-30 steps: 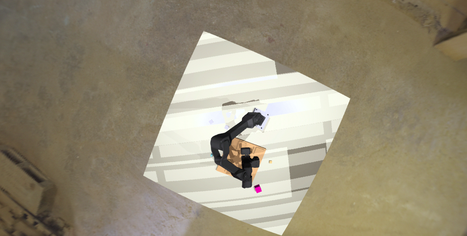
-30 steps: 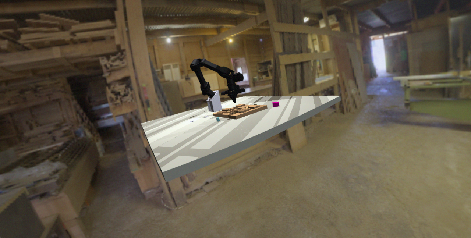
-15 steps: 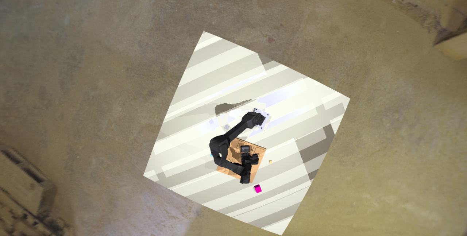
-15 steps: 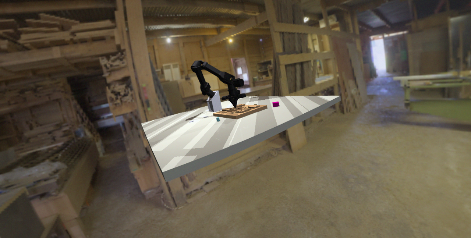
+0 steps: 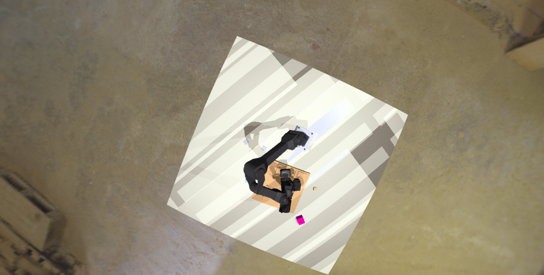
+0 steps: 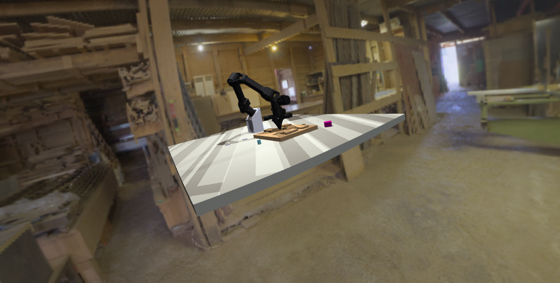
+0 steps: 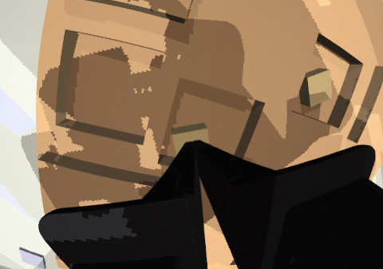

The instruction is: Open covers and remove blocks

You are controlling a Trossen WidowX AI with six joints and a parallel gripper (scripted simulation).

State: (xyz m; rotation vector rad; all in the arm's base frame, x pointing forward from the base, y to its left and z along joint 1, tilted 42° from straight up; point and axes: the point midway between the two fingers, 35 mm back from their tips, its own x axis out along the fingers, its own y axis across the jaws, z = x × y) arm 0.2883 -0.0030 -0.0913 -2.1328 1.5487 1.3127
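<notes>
The tan wooden puzzle board lies 5 cm ahead of my gripper tip and 2 cm to the left of it. The rest, counted from my gripper tip: teal block: 14 cm ahead, 21 cm to the right, 1 cm below; then magenta block: 20 cm ahead, 24 cm to the left, 1 cm below.
</notes>
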